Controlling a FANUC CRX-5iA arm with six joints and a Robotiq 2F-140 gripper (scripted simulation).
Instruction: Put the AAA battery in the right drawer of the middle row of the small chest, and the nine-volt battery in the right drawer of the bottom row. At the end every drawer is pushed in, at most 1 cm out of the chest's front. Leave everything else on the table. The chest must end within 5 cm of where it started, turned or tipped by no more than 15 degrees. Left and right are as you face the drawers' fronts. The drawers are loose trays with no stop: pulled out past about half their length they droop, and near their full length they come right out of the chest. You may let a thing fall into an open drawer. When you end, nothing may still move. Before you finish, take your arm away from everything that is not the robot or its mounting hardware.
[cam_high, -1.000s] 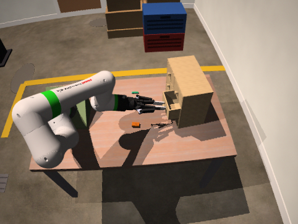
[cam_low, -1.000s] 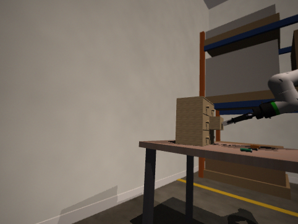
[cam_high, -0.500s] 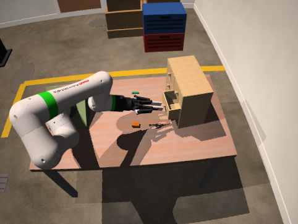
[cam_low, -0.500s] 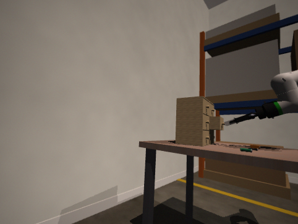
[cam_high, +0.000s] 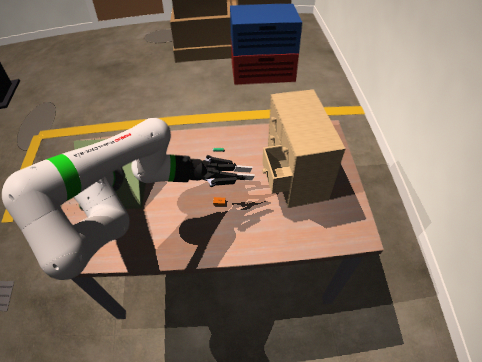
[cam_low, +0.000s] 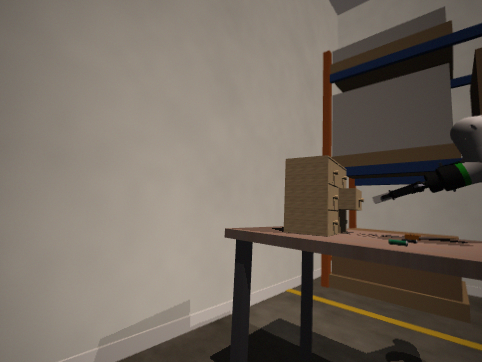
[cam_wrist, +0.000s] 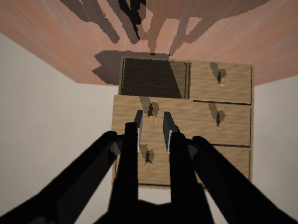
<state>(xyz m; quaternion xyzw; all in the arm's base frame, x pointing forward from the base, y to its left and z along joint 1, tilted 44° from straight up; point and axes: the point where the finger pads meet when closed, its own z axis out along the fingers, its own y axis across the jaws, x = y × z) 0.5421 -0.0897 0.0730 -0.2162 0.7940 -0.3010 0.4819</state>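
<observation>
Now: the dark item 150 mm to the left of my hand, 150 mm below it and 100 mm behind it. The rest, counted from my hand: orange nine-volt battery 150 mm below, 110 mm behind, 10 mm to the right; green AAA battery 270 mm to the left, 150 mm below, 80 mm behind.
</observation>
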